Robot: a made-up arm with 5 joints. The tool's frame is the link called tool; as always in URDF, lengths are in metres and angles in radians. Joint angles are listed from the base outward.
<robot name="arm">
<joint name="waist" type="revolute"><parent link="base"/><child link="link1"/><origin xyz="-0.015 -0.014 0.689" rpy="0 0 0"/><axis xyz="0 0 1"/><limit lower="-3.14" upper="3.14"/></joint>
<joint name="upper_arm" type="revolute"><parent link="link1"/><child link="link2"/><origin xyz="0.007 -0.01 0.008" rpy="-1.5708 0 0"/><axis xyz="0 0 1"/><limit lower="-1.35" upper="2.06"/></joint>
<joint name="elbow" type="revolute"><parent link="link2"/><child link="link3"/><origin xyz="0.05 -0.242 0.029" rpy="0 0 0"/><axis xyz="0 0 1"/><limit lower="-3.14" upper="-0.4"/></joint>
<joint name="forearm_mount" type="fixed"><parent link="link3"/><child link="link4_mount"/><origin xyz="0.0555 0.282 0.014" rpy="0 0 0"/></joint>
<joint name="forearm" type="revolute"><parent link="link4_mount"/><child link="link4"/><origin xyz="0.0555 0.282 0.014" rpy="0 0 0"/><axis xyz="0 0 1"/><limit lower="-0.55" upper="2.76"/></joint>
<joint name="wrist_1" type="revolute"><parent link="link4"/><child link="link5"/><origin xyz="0.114 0.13 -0.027" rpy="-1.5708 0 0"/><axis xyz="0 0 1"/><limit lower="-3.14" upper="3.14"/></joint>
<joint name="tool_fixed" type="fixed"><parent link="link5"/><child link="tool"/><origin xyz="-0.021 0.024 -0.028" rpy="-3.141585 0 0"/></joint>
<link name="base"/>
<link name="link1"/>
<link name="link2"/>
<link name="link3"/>
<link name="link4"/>
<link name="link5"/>
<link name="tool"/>
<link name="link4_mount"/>
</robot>
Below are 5 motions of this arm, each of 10 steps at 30 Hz.
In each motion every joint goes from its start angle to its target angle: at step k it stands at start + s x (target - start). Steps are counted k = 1, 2, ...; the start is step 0. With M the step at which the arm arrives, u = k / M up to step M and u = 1 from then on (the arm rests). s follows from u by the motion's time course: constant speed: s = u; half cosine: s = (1 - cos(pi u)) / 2; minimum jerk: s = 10 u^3 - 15 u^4 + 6 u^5.
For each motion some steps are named. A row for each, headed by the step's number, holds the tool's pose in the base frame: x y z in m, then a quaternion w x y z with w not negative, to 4 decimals.
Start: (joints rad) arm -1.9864 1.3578 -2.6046 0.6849 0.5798
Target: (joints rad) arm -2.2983 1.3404 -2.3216 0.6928 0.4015
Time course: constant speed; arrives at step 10
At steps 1, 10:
1: -0.4138 -0.8716 0.5650 0.2675 -0.1757 -0.1972 -0.9267
10: -0.6058 -0.6867 0.4087 0.2168 -0.1168 -0.0838 -0.9656

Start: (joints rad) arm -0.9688 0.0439 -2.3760 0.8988 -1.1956
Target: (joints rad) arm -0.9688 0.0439 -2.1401 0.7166 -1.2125
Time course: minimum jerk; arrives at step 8
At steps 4, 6, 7, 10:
4: 0.3033 -0.4917 1.4742 0.7575 -0.5723 -0.3011 0.0895
6: 0.3263 -0.5251 1.4339 0.7640 -0.5661 -0.2954 0.0929
7: 0.3311 -0.5320 1.4246 0.7654 -0.5647 -0.2942 0.0936
10: 0.3320 -0.5333 1.4229 0.7657 -0.5644 -0.2939 0.0938

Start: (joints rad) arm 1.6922 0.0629 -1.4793 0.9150 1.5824
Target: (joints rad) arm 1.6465 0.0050 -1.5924 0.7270 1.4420
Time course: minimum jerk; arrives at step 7
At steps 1, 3, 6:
1: -0.1489 0.7500 0.9157 0.9662 0.2516 0.0162 0.0542
3: -0.1353 0.7487 0.9663 0.9478 0.3113 0.0100 0.0687
6: -0.1107 0.7364 1.0555 0.9060 0.4131 -0.0101 0.0920

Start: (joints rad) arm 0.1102 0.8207 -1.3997 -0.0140 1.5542
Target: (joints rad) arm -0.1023 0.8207 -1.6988 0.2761 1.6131
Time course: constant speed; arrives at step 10
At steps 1, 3, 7, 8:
1: 0.7416 0.0944 0.3920 0.7090 0.2148 -0.1987 -0.6416
3: 0.7689 0.0635 0.4178 0.6911 0.2124 -0.2025 -0.6605
7: 0.8147 -0.0044 0.4733 0.6539 0.2073 -0.2102 -0.6966
8: 0.8241 -0.0224 0.4880 0.6443 0.2059 -0.2121 -0.7053

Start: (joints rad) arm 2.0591 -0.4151 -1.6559 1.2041 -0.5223
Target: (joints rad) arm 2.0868 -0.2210 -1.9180 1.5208 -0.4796
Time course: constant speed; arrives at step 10
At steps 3, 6, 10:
3: -0.2679 0.4761 1.3229 0.2570 0.2711 -0.2746 0.8860
6: -0.2750 0.4793 1.3221 0.2629 0.2493 -0.2473 0.8986
10: -0.2839 0.4822 1.3197 0.2702 0.2190 -0.2112 0.9135

